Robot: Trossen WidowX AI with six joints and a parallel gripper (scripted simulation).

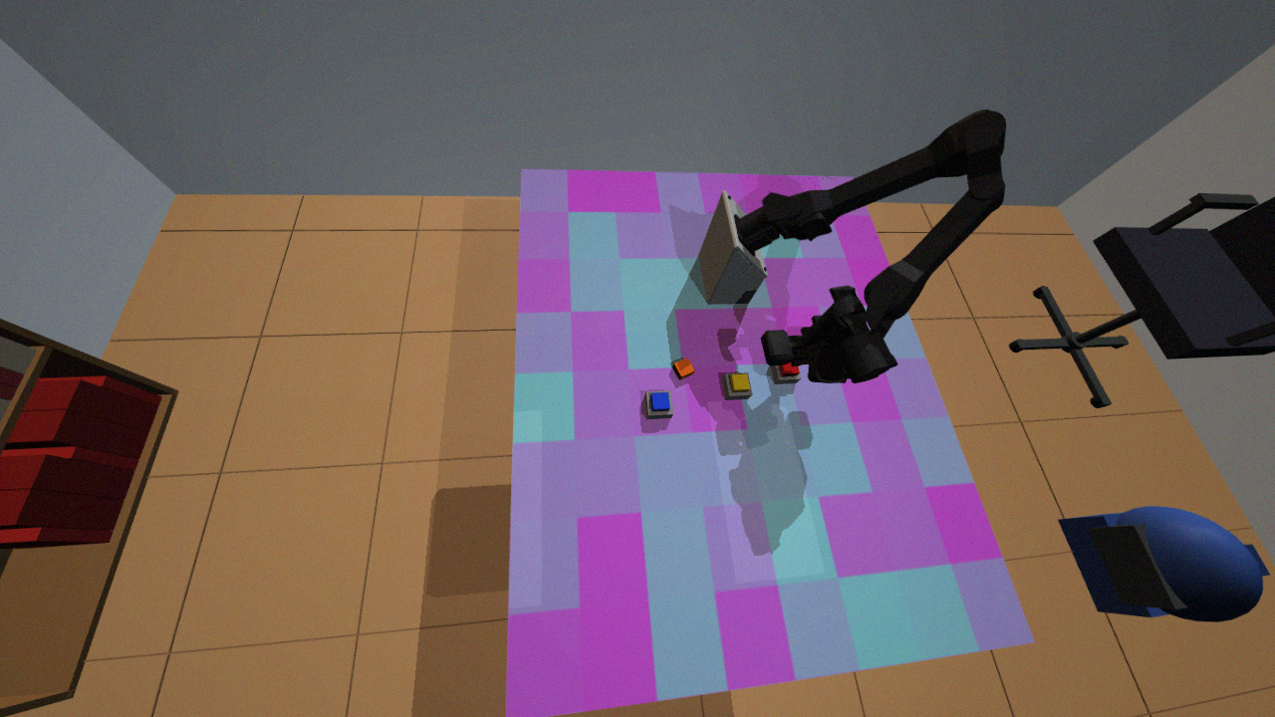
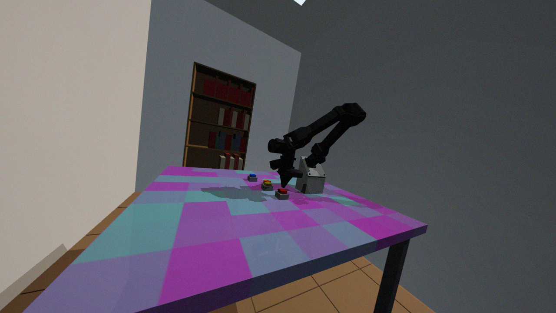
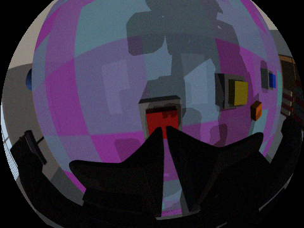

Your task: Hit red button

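Right now my gripper tip is 2 cm above the red button. The rest, counted from my gripper tip: yellow button 11 cm to the right, 3 cm ahead, 2 cm below; small orange block 22 cm to the right, 4 cm below, 1 cm behind; blue button 27 cm to the right, 7 cm ahead, 2 cm below.
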